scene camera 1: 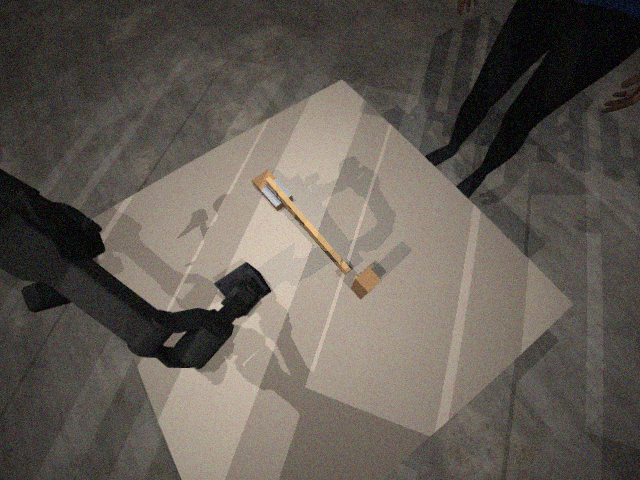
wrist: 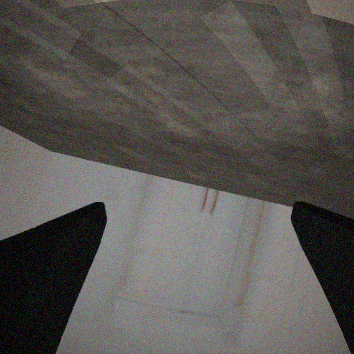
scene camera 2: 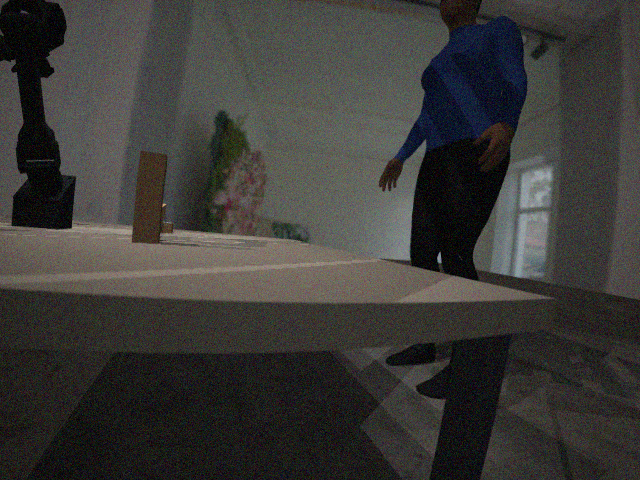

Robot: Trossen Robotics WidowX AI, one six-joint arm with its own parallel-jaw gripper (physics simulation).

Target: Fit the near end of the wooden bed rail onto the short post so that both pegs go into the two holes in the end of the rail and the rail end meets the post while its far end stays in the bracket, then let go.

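Places are measured from the arm's base along level axes (x right, y ahead, z up), in millimetres.
Where they show: gripper, fingertip midpoint: [wrist: 200, 212] [scene camera 2: 0, 67]; arm's base at its link origin: [scene camera 1: 246, 287] [scene camera 2: 47, 188].
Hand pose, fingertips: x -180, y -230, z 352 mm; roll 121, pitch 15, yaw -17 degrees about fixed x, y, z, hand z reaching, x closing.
Things, the pixels of their top centre, and the offset from my fingertips. "*": a spot on its surface instead. Level surfaces: height alone.
- bracket at a spot on its surface: [scene camera 1: 270, 196] * dx -51, dy +500, dz -417 mm
- wooden block at its top centre: [scene camera 2: 162, 222] [scene camera 1: 271, 187] dx -79, dy +529, dz -419 mm
- short post at a spot on its surface: [scene camera 2: 149, 196] * dx +450, dy +497, dz -360 mm
- pale table at its surface level: dz -453 mm
The wooden bed rail [scene camera 1: 314, 231] is a thin light bar in scene camera 1. Its far end lies between the grey plates of the bracket [scene camera 1: 270, 196], beside a wooden block [scene camera 1: 260, 180]. Its near end is close to the short post [scene camera 1: 366, 281] [scene camera 2: 149, 196], with a small gap showing between them. The post stands upright on the table. The pegs and the holes are too small or hidden to make out. My gripper [wrist: 200, 212] is open and empty in the wrist view, pointing at a wall, away from the rail. Its fingers cannot be made out in the scene views.
The dark arm base [scene camera 1: 242, 284] [scene camera 2: 43, 202] stands on the pale table [scene camera 1: 413, 361] [scene camera 2: 310, 276], to the left of the rail in scene camera 1. The arm rises from it towards the left edge of that view. A person [scene camera 1: 522, 93] [scene camera 2: 460, 155] stands beyond the table.
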